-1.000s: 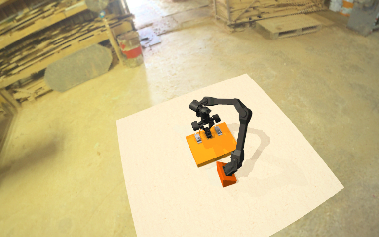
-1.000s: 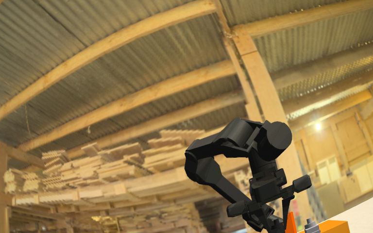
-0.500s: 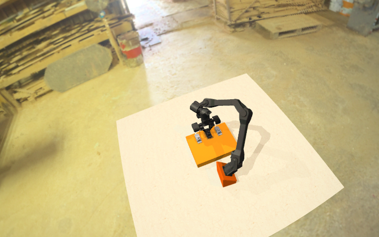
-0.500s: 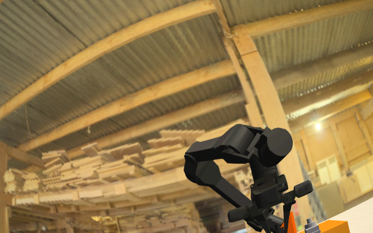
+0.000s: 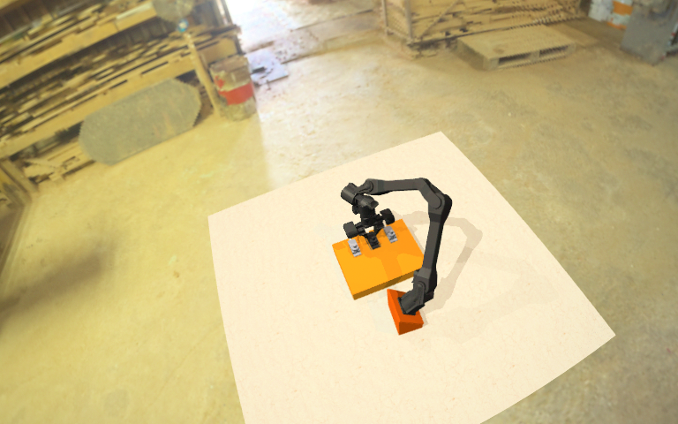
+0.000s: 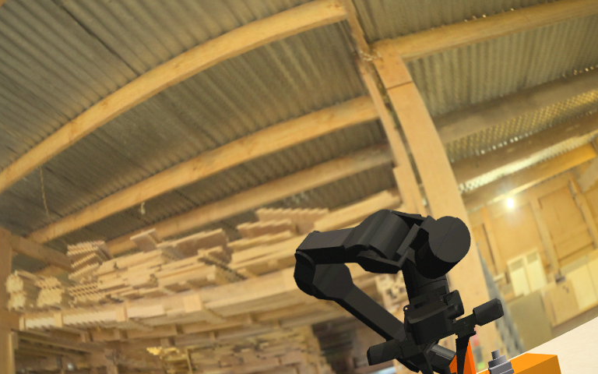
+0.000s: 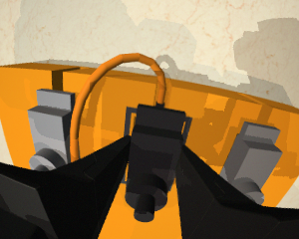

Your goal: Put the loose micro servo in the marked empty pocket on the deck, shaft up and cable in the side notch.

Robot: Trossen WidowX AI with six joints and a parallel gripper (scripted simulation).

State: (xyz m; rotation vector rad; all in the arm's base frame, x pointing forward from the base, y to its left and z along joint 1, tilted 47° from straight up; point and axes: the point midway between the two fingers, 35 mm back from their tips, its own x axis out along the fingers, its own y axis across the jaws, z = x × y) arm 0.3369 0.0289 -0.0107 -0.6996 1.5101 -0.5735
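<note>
Now: gripper tip 12 cm past the orange deck, 1 cm to the left of it and 3 cm above it.
</note>
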